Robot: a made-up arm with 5 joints.
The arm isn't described. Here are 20 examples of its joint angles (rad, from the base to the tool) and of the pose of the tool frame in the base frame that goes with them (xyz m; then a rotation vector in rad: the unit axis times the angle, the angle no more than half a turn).
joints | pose
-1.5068 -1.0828 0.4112 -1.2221 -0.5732 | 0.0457 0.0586 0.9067 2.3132 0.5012 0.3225
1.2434 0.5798 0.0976 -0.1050 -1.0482 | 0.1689 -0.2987 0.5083 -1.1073 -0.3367 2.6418
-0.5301 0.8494 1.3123 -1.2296 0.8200 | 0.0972 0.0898 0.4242 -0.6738 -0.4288 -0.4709
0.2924 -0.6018 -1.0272 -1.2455 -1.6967 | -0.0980 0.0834 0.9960 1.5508 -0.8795 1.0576
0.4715 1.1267 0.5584 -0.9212 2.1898 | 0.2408 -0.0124 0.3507 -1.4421 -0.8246 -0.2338
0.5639 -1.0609 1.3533 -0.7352 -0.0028 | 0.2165 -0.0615 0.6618 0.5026 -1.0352 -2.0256
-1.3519 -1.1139 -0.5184 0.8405 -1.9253 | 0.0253 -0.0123 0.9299 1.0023 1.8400 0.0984
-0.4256 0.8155 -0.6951 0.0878 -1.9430 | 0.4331 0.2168 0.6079 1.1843 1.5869 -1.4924
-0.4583 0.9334 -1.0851 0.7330 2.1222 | 0.4055 0.2579 0.6448 -0.8981 -1.5133 0.2856
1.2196 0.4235 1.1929 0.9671 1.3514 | 0.0938 0.0403 0.4517 -0.3618 1.3991 -0.6428
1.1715 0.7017 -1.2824 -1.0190 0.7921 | 0.1931 -0.2253 0.9143 0.4669 2.4336 1.3796
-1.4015 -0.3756 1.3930 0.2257 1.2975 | 0.0288 0.1510 0.4635 -0.6425 -0.8701 0.8484
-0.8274 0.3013 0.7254 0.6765 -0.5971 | 0.1558 0.1489 0.4531 -1.1056 0.6479 -1.2029
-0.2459 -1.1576 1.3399 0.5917 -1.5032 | 0.1898 0.0697 0.5445 0.5674 1.2796 -2.0542
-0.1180 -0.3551 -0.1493 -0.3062 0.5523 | 0.2680 0.0774 0.9183 0.6069 -1.4607 -1.3541
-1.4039 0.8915 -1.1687 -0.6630 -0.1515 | 0.1044 0.4164 0.8155 1.4396 0.0103 -0.1975
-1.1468 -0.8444 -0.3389 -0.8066 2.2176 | -0.0116 0.0137 0.9977 -0.8210 2.2321 1.9524
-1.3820 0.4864 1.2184 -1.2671 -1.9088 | 0.0600 0.1610 0.4269 0.1228 1.6575 -1.0309
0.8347 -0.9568 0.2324 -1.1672 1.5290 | 0.1082 0.0331 0.9277 0.6450 2.0872 1.0008
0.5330 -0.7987 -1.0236 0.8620 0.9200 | -0.0114 0.1032 0.9962 -0.2423 -2.0811 -1.7688
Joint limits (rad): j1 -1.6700..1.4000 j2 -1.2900..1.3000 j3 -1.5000..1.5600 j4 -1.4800..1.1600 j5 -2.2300..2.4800
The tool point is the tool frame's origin. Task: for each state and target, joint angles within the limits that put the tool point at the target. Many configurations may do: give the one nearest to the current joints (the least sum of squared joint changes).
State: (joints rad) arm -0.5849 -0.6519 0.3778 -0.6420 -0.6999
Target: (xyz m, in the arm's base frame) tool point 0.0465 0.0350 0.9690
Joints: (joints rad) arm -0.6888 -0.9579 -0.0393 -0.7037 -0.2414
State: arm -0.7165 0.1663 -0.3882 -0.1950 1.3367
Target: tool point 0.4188 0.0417 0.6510
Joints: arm 0.0723 0.2753 0.0305 -0.0810 1.3086
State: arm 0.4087 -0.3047 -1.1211 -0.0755 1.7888
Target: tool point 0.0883 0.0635 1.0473
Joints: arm 0.4266 -0.3059 -1.1252 -0.0768 1.7777
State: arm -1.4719 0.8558 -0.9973 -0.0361 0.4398
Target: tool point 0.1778 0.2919 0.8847
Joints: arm -1.0524 -0.0168 -0.5318 0.3257 0.3597
